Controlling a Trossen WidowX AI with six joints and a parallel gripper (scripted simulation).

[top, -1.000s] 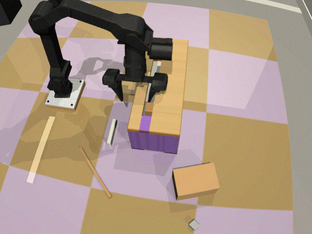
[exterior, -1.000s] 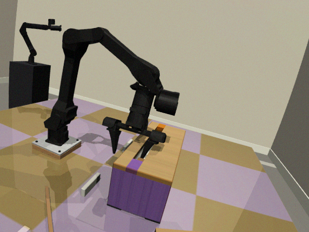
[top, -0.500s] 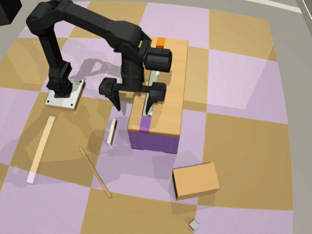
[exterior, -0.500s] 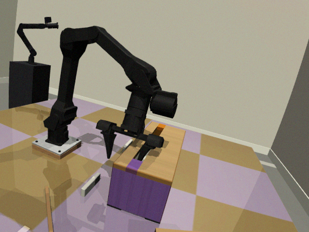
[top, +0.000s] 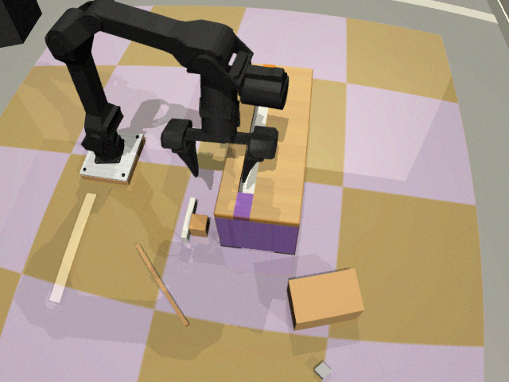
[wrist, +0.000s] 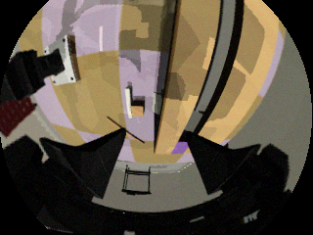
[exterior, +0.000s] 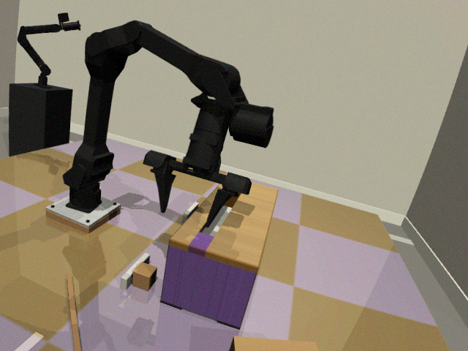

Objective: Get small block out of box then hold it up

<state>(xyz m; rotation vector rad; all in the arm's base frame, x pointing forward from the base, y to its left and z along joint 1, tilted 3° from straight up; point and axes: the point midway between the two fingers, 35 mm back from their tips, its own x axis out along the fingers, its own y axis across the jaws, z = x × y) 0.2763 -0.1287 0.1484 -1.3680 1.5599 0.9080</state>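
My gripper tip is now 12 cm above the tan block, 5 cm past it and 3 cm to the left of it. The rest, counted from my gripper tip: tan slab: 19 cm to the right, 18 cm ahead, 10 cm below; thin wooden stick: 15 cm to the right, 13 cm below, 12 cm behind; long box: 12 cm to the left, 7 cm below, 5 cm ahead.
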